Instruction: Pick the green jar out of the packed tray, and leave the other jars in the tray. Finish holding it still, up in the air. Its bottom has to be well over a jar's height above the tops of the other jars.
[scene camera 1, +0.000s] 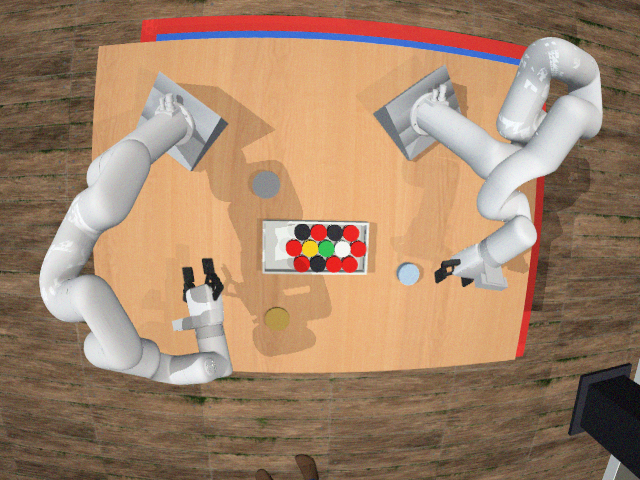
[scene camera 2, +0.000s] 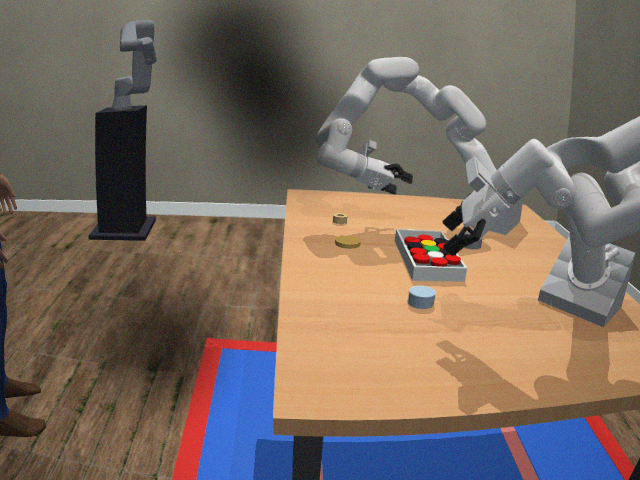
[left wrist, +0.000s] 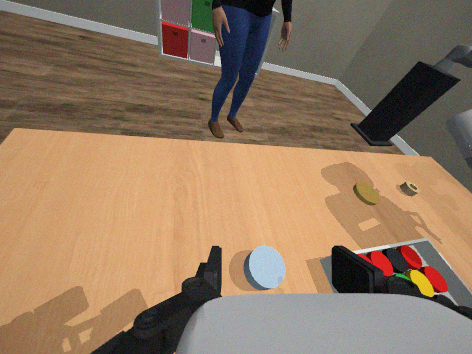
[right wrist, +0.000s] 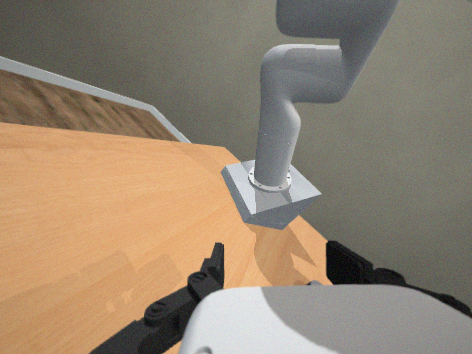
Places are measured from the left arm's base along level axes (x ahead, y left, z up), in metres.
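Pixels of known places: left gripper, fingertip midpoint: (scene camera 1: 449, 280) (scene camera 2: 447, 238) (left wrist: 276, 264); right gripper, fingertip midpoint: (scene camera 1: 196, 262) (scene camera 2: 403, 185) (right wrist: 274, 259); left arm's base at its link origin: (scene camera 1: 427, 113) (scene camera 2: 589, 270); right arm's base at its link origin: (scene camera 1: 174, 122) (right wrist: 269, 178).
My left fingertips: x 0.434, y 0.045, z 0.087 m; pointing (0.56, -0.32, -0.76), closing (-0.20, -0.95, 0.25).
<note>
Ahead of a thing's pixels: the offset from my left fingertips to its top centre.
The green jar @[0.057 m back, 0.307 m right, 0.135 m down] (scene camera 1: 326, 248) (scene camera 2: 431, 249) (left wrist: 401, 277) stands in the middle row of the tray @[0.058 m back, 0.335 m right, 0.143 m down] (scene camera 1: 264, 249) (scene camera 2: 439, 273), between the yellow jar @[0.058 m back, 0.350 m right, 0.135 m down] (scene camera 1: 310, 248) (left wrist: 421, 283) and the white jar @[0.057 m back, 0.263 m right, 0.135 m down] (scene camera 1: 342, 248), with black and red jars packed around it. In the left wrist view it is mostly hidden by a finger. My left gripper (scene camera 1: 454, 277) (scene camera 2: 449, 235) (left wrist: 276, 264) is open and empty, raised over the table, right of the tray in scene camera 1. My right gripper (scene camera 1: 197, 264) (scene camera 2: 403, 184) (right wrist: 274, 259) is open and empty, raised left of the tray in scene camera 1.
A light blue cylinder @[0.020 m ahead, 0.066 m right, 0.151 m down] (scene camera 1: 408, 273) (scene camera 2: 421, 297) (left wrist: 266, 267) stands between the tray and my left gripper in scene camera 1. A gold disc @[0.154 m ahead, 0.440 m right, 0.169 m down] (scene camera 1: 277, 318) (scene camera 2: 347, 241) (left wrist: 366, 193), a grey disc @[0.227 m back, 0.469 m right, 0.151 m down] (scene camera 1: 266, 184) and a small brass ring @[0.160 m ahead, 0.638 m right, 0.159 m down] (scene camera 2: 334, 219) are also there.
</note>
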